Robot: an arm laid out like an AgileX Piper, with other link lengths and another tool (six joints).
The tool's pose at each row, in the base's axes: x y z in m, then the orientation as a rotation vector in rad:
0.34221, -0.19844, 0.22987, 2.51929, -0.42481, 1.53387
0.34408, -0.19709, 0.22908, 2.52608, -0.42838, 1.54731
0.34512, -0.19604, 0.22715, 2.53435, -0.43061, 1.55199
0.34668, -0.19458, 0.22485, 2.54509, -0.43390, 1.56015
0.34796, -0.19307, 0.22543, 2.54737, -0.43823, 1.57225
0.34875, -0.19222, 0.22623, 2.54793, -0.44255, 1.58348
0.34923, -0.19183, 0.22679, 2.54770, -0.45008, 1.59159
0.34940, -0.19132, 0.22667, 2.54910, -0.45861, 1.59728
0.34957, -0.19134, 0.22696, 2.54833, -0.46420, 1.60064
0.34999, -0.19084, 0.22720, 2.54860, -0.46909, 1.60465
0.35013, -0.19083, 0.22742, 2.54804, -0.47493, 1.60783
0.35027, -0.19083, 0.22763, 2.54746, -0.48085, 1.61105
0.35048, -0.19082, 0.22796, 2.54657, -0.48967, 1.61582
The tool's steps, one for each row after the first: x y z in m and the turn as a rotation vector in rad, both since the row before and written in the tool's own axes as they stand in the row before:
-0.00010, -0.00187, 0.00156, 0.01096, 0.00326, 0.00850
-0.00144, -0.00128, 0.00148, 0.00789, -0.00165, 0.00547
-0.00162, -0.00180, 0.00199, 0.01122, -0.00115, 0.00797
0.00079, -0.00185, 0.00044, 0.00690, 0.00455, 0.00706
0.00089, -0.00109, 0.00010, 0.00524, 0.00489, 0.00624
0.00062, -0.00055, 0.00007, 0.00236, 0.00356, 0.00706
-0.00014, -0.00053, 0.00008, 0.00207, 0.00158, 0.00750
0.00033, -0.00005, 0.00002, -0.00002, 0.00164, 0.00425
0.00028, -0.00062, 0.00014, 0.00123, 0.00149, 0.00435
0.00025, -0.00007, 0.00002, 0.00000, 0.00144, 0.00443
0.00024, -0.00006, 0.00003, 0.00001, 0.00146, 0.00448
0.00038, -0.00010, 0.00003, 0.00000, 0.00216, 0.00667

